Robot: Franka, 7 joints.
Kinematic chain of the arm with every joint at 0, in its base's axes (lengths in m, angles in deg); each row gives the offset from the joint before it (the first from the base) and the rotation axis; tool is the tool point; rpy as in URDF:
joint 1: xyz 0 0 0.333 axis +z
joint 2: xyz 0 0 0 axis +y
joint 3: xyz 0 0 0.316 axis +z
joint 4: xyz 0.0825 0 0 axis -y
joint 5: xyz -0.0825 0 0.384 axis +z
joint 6: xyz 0 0 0 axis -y
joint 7: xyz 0.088 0 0 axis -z
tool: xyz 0 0 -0.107 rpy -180 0 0
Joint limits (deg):
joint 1: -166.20..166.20
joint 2: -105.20..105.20
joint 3: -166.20..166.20
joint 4: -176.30..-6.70
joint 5: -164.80..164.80
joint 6: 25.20..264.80
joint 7: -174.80..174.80
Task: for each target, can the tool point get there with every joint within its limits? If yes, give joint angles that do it. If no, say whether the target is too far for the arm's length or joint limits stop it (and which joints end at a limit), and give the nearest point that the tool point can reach.
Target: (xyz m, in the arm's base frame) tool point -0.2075 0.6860 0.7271
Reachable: yes | joints -91.82 -59.43 -64.79 -25.41 85.36 188.86 -115.02
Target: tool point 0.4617 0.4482 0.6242
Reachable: yes | joints -106.54 -70.81 49.20 -45.42 84.59 45.01 137.08
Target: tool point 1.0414 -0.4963 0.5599
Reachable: no: too far | nearest point 0.7599 -0.3621 0.4986 | short by 0.318 m
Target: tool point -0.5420 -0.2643 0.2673
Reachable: yes | joints -114.17 29.10 -37.41 -114.35 -74.11 122.40 53.67
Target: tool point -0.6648 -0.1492 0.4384
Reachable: yes | joints -11.87 -73.72 -114.69 -26.62 22.28 43.76 -6.14
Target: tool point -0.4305 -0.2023 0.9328
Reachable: yes | joints -117.39 17.74 -80.50 -48.89 -70.84 216.25 135.55
